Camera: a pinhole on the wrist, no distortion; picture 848 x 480 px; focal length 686.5 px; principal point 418.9 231.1 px. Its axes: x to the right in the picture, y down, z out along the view. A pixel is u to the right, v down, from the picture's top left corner.
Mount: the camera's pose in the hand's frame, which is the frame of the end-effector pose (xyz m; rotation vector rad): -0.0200 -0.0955 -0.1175 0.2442 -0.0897 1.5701
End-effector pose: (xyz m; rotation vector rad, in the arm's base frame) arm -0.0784 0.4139 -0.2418 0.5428 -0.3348 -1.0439
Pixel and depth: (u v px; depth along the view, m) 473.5 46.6 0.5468
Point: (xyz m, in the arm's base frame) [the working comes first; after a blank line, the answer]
In the camera's frame: 0.0435 -0.1470 0.5468

-0.3207 0.0828 0.0011
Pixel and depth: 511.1 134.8 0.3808
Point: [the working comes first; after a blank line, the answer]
In the camera's frame: 0.0511 -0.0534 0.3808

-0.2662 0.2349 -0.1002
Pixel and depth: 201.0 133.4 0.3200
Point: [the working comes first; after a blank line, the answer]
In the camera's frame: -0.1016 -0.0455 0.3200

-0.3257 0.2181 -0.2527
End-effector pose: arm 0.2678 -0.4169 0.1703 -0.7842 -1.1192 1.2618
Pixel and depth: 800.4 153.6 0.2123
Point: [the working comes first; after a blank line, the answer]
In the camera's frame: 0.1180 -0.0240 0.2123

0.1689 -0.4102 0.2323
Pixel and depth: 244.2 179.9 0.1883
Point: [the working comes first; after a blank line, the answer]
In the camera's frame: -0.0479 -0.0140 0.1883

0.2748 -0.4441 0.3582
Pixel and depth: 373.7 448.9 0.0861
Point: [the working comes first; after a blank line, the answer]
In the camera's frame: -0.0057 0.0273 0.0861

0.3393 -0.4724 0.2634
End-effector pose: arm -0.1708 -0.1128 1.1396 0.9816 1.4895 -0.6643
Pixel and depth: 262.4 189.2 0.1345
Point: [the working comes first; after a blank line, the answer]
In the camera's frame: -0.0307 -0.0082 0.1345

-0.3006 -0.1923 1.1181
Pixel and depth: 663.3 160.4 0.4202
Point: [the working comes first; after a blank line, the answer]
In the camera's frame: 0.1496 -0.0433 0.4202

-0.0414 -0.3881 1.0190
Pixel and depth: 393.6 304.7 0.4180
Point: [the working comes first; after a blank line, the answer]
In the camera's frame: -0.0154 0.0448 0.4180

-0.1984 -0.4609 1.0899
